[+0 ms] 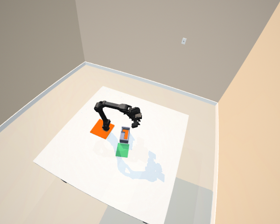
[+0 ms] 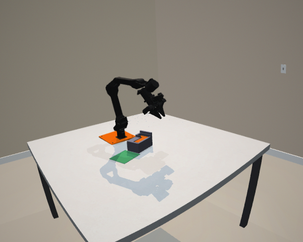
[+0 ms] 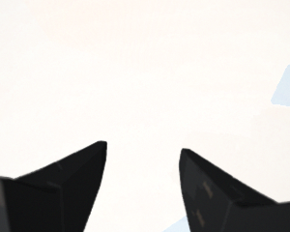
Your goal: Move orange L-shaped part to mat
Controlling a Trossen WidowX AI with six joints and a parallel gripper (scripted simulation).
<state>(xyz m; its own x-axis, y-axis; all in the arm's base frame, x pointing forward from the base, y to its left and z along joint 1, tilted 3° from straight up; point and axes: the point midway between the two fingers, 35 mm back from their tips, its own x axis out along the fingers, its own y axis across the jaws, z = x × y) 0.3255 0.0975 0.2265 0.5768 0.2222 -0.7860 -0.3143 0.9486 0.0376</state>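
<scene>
The orange L-shaped part is 160 mm below my gripper tip, 120 mm behind it and 80 mm to the right of it. The rest, counted from my gripper tip: green mat 240 mm to the right, 220 mm below, 70 mm behind.
</scene>
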